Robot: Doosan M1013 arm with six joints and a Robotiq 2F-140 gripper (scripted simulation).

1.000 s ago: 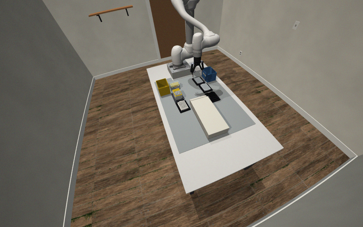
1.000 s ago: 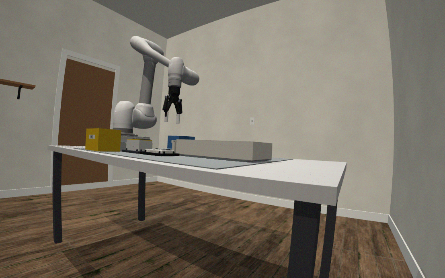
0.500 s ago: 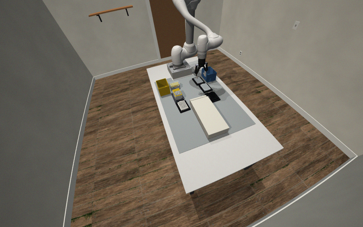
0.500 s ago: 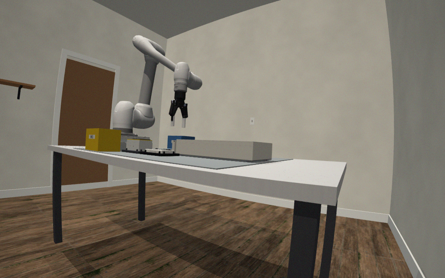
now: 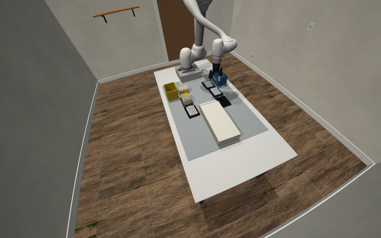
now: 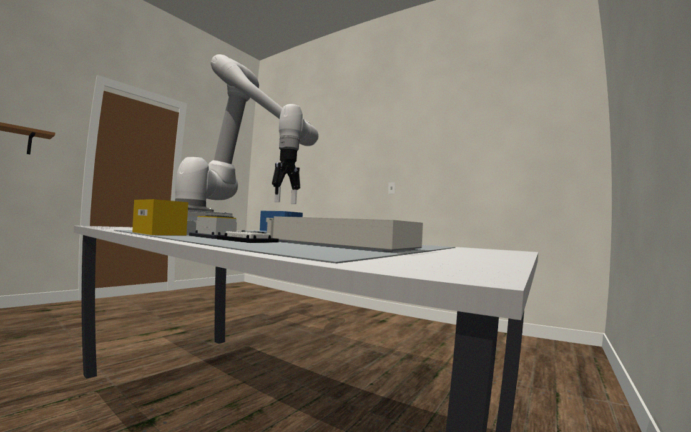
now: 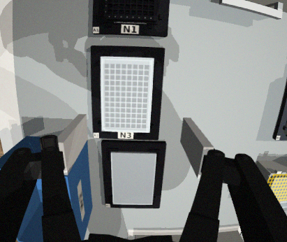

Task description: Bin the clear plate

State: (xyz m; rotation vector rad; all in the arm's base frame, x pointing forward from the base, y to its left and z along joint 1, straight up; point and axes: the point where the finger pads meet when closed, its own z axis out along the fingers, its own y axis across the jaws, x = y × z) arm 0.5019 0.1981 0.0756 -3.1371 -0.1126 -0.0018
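Right now the clear plate is 16 cm below my hand and 2 cm to the left of it. Round my hand: white plate: 35 cm to the right, 21 cm ahead, 15 cm below; yellow tip rack: 36 cm to the right, 12 cm below, 2 cm ahead; blue bin: 19 cm behind, 14 cm to the left, 14 cm below.
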